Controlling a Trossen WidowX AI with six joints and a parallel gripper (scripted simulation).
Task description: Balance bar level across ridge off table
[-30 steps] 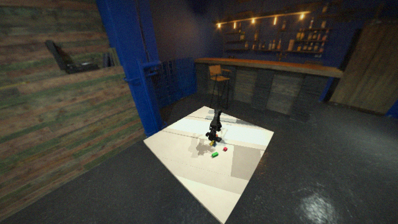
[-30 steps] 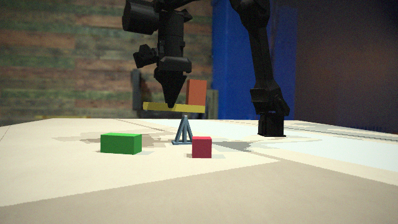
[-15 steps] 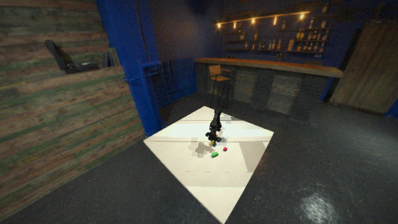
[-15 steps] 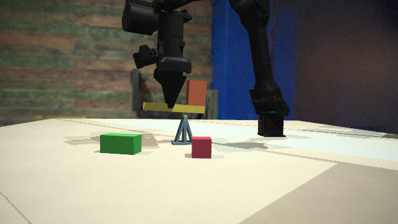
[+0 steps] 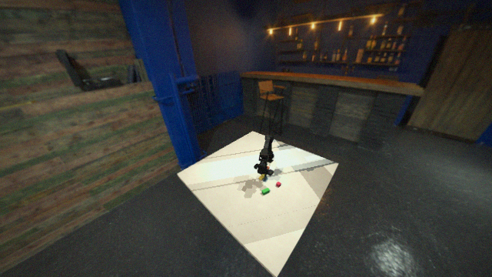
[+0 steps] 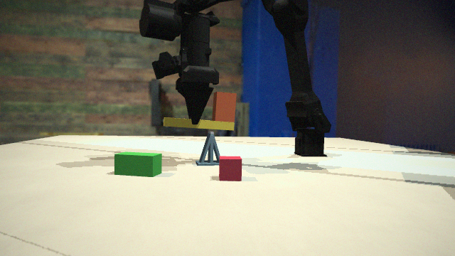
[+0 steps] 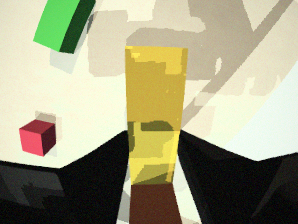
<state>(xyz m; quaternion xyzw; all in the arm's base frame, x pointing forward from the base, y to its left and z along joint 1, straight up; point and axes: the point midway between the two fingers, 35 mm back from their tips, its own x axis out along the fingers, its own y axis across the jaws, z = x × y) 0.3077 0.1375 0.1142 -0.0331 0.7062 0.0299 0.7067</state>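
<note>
My gripper tip is 90 mm short of the green block, 100 mm to the right of it and 60 mm above it. The rest, counted from my gripper tip: dark red cube: 50 mm behind, 140 mm to the left, 60 mm below.
</note>
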